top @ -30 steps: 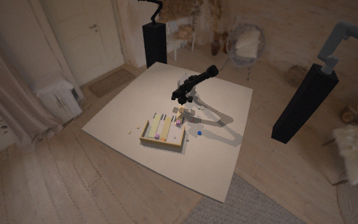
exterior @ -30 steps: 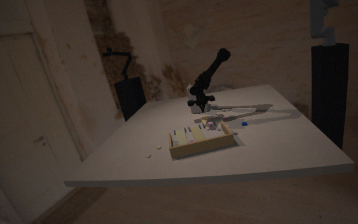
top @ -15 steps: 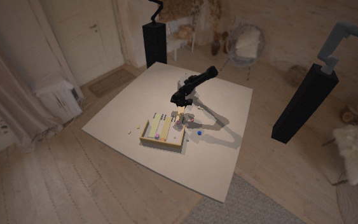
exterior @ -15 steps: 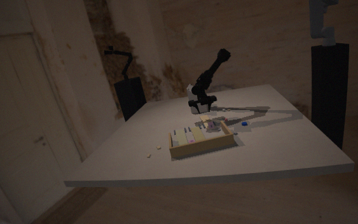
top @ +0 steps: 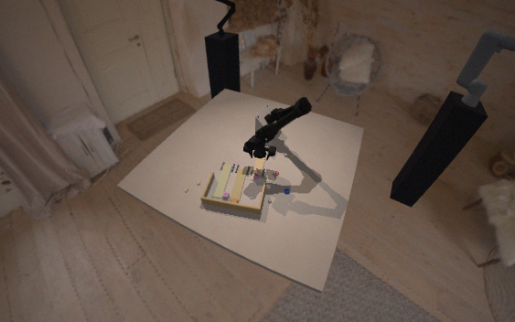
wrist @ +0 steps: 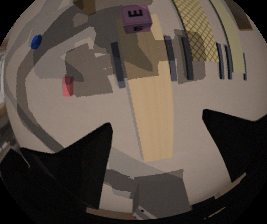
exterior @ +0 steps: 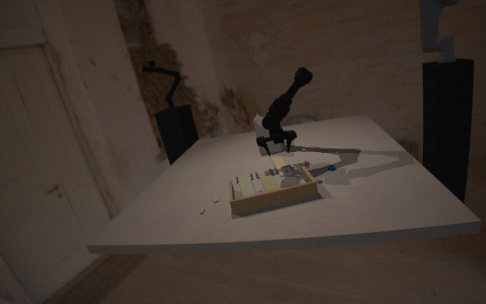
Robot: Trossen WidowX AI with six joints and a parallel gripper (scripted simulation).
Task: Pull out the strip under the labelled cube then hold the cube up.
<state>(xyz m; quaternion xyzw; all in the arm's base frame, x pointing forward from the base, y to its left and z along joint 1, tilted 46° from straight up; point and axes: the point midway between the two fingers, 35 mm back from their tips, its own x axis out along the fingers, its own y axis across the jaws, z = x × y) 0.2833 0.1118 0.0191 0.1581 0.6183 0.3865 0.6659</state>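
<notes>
The tan strip lies 6 cm below my gripper tip. The rest, counted from my gripper tip: grey bit (20 cm ahead, 18 cm to the left, 5 cm below); then blue piece (9 cm ahead, 24 cm to the left, 5 cm below); then red piece (13 cm to the left, 5 cm below).
</notes>
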